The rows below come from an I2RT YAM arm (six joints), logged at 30 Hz.
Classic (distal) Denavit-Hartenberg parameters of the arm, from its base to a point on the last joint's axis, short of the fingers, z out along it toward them. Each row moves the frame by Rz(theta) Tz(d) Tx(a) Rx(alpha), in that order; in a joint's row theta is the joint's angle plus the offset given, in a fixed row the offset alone. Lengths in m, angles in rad.
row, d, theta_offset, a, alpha
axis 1, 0.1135, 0, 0.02, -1.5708
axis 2, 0, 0, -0.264, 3.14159
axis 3, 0, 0.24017, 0.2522, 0
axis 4, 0, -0.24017, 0.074, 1.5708
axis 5, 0, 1.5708, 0, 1.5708
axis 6, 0.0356, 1.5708, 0, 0
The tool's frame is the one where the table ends.
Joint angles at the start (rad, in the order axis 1, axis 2, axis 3, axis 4, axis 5, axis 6):
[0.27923 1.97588 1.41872 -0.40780 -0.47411 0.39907]
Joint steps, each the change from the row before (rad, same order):
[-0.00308 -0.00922 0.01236 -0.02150 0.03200 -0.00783]
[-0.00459 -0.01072 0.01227 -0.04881 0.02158 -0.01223]
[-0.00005 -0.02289 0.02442 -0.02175 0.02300 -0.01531]
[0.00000 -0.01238 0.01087 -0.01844 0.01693 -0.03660]
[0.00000 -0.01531 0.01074 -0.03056 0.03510 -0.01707]
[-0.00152 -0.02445 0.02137 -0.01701 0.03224 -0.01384]
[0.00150 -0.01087 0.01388 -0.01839 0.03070 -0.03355]
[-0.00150 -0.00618 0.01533 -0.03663 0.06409 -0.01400]
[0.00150 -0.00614 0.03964 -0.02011 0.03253 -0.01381]
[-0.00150 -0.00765 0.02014 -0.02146 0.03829 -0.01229]
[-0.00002 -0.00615 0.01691 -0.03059 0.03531 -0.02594]
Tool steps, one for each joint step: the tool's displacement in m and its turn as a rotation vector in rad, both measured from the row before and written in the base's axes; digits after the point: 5 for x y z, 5 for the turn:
[0.00039 -0.00231 0.00573 -0.02817 -0.01171 -0.01553]
[-0.00220 -0.00335 0.00484 -0.02881 0.01342 -0.00744]
[-0.00003 -0.00081 0.01502 -0.01745 -0.03771 -0.00125]
[-0.00107 -0.00088 0.00698 -0.02701 -0.02692 0.01812]
[-0.00230 -0.00185 0.00717 -0.03612 -0.01167 -0.00696]
[-0.00109 -0.00208 0.01497 -0.02371 -0.04112 -0.00961]
[-0.00112 -0.00075 0.00721 -0.03783 -0.02732 0.00898]
[-0.00119 -0.00327 0.00445 -0.06062 -0.00474 -0.02851]
[0.00160 -0.00009 0.01347 -0.02533 -0.03655 -0.00704]
[-0.00051 -0.00218 0.00781 -0.03414 -0.01816 -0.01521]
[-0.00171 -0.00178 0.00563 -0.04320 -0.00763 -0.00110]

